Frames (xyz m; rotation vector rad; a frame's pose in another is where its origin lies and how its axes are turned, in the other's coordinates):
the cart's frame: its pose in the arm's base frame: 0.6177 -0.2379 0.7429 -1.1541 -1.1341 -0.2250
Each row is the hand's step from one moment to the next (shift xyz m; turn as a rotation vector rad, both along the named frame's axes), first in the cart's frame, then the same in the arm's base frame.
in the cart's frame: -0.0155 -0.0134 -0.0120 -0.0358 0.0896 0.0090
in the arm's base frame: -0.0090 -0.0217 -0.0037 0.0370 0.0338 -0.0830
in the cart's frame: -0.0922 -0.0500 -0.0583 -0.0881 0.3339 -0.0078
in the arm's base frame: -0.0417 -0.1049 -0.0408 0.1833 0.1100 -0.2713
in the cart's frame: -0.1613 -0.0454 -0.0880 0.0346 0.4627 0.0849
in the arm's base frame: -0.0535 -0.1533 -0.0973 0.2709 0.2897 -0.2553
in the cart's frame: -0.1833 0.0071 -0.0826 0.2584 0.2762 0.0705
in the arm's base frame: -0.0324 -0.1338 -0.1467 0.2612 0.2802 0.0361
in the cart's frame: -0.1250 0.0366 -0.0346 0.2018 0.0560 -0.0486
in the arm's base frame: -0.0140 -0.0594 -0.1201 0.1599 0.0634 0.1290
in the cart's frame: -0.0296 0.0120 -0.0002 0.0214 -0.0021 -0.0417
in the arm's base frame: -0.0058 -0.0061 -0.0308 0.0332 -0.0264 0.0201
